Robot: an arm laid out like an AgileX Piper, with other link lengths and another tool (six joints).
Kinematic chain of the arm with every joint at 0, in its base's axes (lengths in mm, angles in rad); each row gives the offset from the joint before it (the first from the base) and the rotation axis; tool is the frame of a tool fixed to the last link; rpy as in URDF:
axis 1: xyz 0 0 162.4 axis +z
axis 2: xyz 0 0 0 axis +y
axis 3: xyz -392.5 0 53.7 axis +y
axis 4: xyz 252.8 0 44.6 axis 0.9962 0 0.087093
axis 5: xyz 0 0 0 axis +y
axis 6: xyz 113.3 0 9.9 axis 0.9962 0 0.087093
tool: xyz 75.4 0 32.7 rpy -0.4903 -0.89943 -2.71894
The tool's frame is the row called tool.
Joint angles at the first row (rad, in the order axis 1, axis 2, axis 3, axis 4, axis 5, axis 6):
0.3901 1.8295 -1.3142 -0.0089 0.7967 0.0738
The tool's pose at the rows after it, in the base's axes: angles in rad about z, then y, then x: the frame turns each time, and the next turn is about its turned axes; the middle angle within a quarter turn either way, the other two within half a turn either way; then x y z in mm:
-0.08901 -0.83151 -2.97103 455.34 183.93 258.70
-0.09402 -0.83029 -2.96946 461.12 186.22 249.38
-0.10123 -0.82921 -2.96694 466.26 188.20 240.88
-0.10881 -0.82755 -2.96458 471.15 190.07 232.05
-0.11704 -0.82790 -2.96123 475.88 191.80 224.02
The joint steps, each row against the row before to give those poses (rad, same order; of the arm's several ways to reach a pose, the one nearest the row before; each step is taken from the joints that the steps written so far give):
0.0000 0.0308 -0.0037 0.0000 -0.0190 0.0040
0.0000 0.0235 -0.0012 0.0000 -0.0217 0.0043
0.0000 0.0213 -0.0013 0.0000 -0.0199 0.0058
0.0000 0.0215 -0.0008 0.0000 -0.0198 0.0064
0.0000 0.0198 -0.0010 -0.0005 -0.0202 0.0065

